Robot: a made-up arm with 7 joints. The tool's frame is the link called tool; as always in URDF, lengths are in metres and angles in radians. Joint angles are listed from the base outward.
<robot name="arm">
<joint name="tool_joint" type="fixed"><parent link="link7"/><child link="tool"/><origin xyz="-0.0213 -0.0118 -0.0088" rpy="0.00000 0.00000 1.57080"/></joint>
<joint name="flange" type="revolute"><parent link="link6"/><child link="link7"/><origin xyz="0.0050 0.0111 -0.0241" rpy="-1.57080 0.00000 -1.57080"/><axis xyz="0 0 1"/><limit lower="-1.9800" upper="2.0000"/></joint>
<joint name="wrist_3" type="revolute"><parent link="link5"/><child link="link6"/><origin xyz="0.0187 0.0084 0.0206" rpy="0.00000 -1.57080 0.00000"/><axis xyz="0 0 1"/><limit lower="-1.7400" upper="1.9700"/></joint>
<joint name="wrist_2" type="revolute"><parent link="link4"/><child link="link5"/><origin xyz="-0.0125 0.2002 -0.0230" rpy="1.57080 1.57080 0.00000"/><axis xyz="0 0 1"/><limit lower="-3.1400" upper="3.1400"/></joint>
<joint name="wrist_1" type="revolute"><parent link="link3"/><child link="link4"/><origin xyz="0.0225 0.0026 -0.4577" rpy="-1.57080 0.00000 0.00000"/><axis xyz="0 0 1"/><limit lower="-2.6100" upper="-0.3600"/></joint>
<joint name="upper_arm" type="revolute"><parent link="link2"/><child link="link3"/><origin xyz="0.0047 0.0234 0.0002" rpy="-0.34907 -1.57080 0.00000"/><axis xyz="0 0 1"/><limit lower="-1.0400" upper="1.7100"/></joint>
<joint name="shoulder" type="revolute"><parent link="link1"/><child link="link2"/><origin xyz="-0.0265 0.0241 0.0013" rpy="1.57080 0.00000 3.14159"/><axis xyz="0 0 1"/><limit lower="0.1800" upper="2.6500"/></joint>
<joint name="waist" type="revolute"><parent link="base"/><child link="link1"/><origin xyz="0.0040 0.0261 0.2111" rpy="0.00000 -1.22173 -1.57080"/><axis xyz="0 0 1"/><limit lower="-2.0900" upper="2.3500"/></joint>
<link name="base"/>
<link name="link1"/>
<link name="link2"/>
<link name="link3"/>
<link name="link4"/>
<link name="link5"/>
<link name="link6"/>
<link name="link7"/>
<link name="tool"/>
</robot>
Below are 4 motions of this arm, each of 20 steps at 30 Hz.
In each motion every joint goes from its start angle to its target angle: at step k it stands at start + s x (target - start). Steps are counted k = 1, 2, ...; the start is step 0. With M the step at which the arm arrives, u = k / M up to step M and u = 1 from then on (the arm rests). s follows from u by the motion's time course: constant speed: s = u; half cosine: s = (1 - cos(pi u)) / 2; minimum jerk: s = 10 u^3 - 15 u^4 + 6 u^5.
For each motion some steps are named. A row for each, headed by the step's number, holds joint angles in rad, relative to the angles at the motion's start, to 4 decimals.
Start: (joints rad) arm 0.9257 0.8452 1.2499 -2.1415 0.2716 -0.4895 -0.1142
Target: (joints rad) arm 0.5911 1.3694 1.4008 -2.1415 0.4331 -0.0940 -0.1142
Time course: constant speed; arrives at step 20
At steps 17, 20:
17: -0.2844 0.4456 0.1283 0.0000 0.1373 0.3362 0.0000
20: -0.3346 0.5242 0.1509 0.0000 0.1615 0.3955 0.0000

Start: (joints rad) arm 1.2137 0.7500 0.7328 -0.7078 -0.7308 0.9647 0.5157
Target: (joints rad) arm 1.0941 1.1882 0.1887 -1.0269 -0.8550 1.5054 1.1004
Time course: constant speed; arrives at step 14
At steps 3, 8, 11, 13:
3: -0.0256 0.0939 -0.1166 -0.0684 -0.0266 0.1159 0.1253
8: -0.0683 0.2504 -0.3109 -0.1823 -0.0710 0.3090 0.3341
11: -0.0940 0.3443 -0.4275 -0.2507 -0.0976 0.4248 0.4594
13: -0.1111 0.4069 -0.5052 -0.2963 -0.1153 0.5021 0.5429

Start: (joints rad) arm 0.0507 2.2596 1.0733 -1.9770 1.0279 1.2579 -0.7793
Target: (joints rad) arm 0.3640 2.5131 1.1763 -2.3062 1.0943 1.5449 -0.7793
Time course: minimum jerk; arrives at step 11
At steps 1, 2, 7, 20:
1: 0.0020 0.0017 0.0007 -0.0021 0.0004 0.0019 0.0000
2: 0.0141 0.0114 0.0046 -0.0148 0.0030 0.0129 0.0000
7: 0.2329 0.1884 0.0766 -0.2447 0.0494 0.2133 0.0000
20: 0.3133 0.2535 0.1030 -0.3292 0.0664 0.2870 0.0000

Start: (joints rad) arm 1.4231 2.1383 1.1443 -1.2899 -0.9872 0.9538 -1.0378
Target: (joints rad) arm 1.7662 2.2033 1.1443 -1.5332 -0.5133 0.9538 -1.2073
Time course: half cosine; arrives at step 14
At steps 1, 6, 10, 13, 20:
1: 0.0043 0.0008 0.0000 -0.0031 0.0059 0.0000 -0.0021
6: 0.1334 0.0253 0.0000 -0.0946 0.1842 0.0000 -0.0659
10: 0.2785 0.0528 0.0000 -0.1975 0.3847 0.0000 -0.1376
13: 0.3388 0.0642 0.0000 -0.2402 0.4680 0.0000 -0.1674
20: 0.3431 0.0650 0.0000 -0.2433 0.4739 0.0000 -0.1695

